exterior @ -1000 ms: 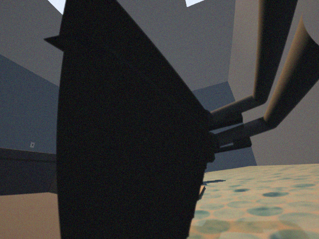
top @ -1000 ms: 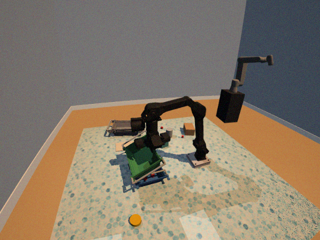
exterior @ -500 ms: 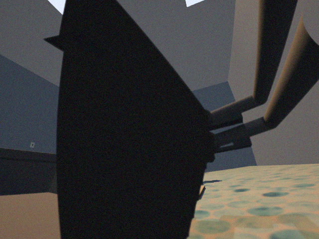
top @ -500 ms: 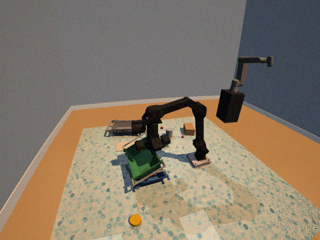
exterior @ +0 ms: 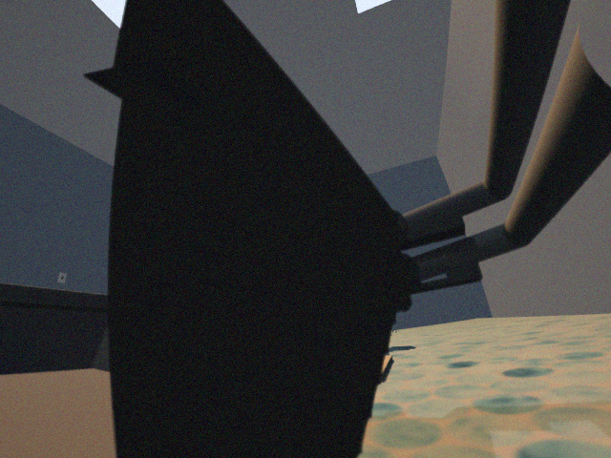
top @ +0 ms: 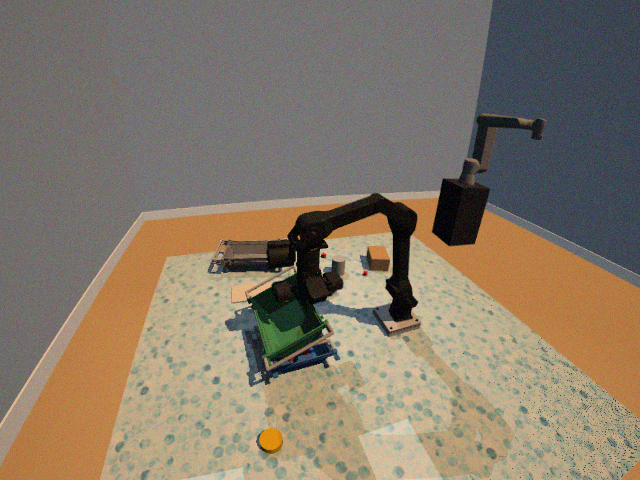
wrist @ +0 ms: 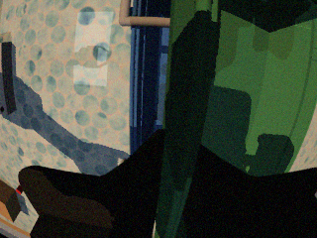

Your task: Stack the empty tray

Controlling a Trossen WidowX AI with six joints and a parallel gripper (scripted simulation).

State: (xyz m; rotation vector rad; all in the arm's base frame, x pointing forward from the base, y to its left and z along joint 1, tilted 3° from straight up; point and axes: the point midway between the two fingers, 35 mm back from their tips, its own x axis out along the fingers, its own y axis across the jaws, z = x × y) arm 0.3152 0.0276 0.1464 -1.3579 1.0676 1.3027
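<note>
My gripper tip is 70 mm short of the green tray and 10 mm to the right of it. From my gripper tip the other things lie so: orange disc (300 mm to the left, 130 mm ahead, 120 mm below); tan card (270 mm to the right, 170 mm ahead, 120 mm below); teal cube (240 mm to the right, 110 mm behind, 100 mm below).
</note>
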